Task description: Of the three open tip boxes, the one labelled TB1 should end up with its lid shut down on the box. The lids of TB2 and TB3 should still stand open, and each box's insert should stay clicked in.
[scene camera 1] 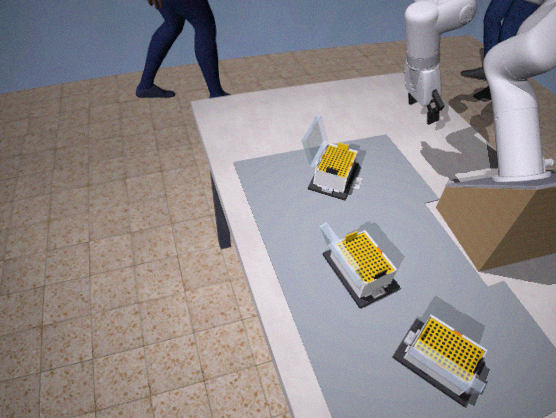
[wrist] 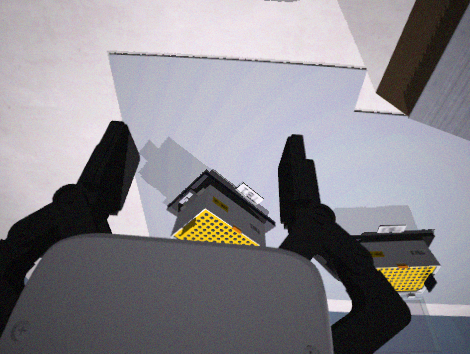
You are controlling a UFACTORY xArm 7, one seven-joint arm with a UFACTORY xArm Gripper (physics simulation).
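Places are measured from the arm's base along level axes (x ahead, y left, z up), in centimetres.
Pixels of known places: gripper, fingertip midpoint: [scene camera 1: 423, 112] [wrist: 208, 145]; arm's base, link origin: [scene camera 1: 521, 178].
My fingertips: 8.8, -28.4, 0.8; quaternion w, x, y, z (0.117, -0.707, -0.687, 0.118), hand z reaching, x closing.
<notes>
For each thing: its middle in the pictures, then the offset to it from my fingertips, as dx, dy, dz. Level surfaces: height alone.
- TB1 box, body centre: [wrist: 225, 226] [scene camera 1: 339, 169] +22.3, +0.1, -14.6
- middle box, body centre: [wrist: 390, 263] [scene camera 1: 366, 261] +29.6, +29.7, -14.6
- grey mat, surface height: dz -17.9
- pale table, surface height: dz -18.2
The TB1 box [scene camera 1: 331, 180] [wrist: 240, 218] stands at the far end of the mat, its label [wrist: 249, 193] readable in the wrist view. Its clear lid [scene camera 1: 315, 141] stands open in the scene view; in the wrist view the gripper body hides it. Its yellow insert [scene camera 1: 338, 160] [wrist: 215, 230] sits in the box. The middle box [scene camera 1: 378, 286] [wrist: 400, 254] and the near box [scene camera 1: 435, 371] also have open clear lids and yellow inserts in place; their labels are not readable. My gripper [scene camera 1: 422, 111] [wrist: 208, 145] is open and empty, above the table, to the right of TB1 in the scene view.
The grey mat [scene camera 1: 280, 200] [wrist: 240, 95] lies under the boxes on the pale table [scene camera 1: 250, 120]. The arm's base stands on a wooden block [scene camera 1: 492, 220] [wrist: 425, 45] at the right. Two people's legs show behind the table.
</notes>
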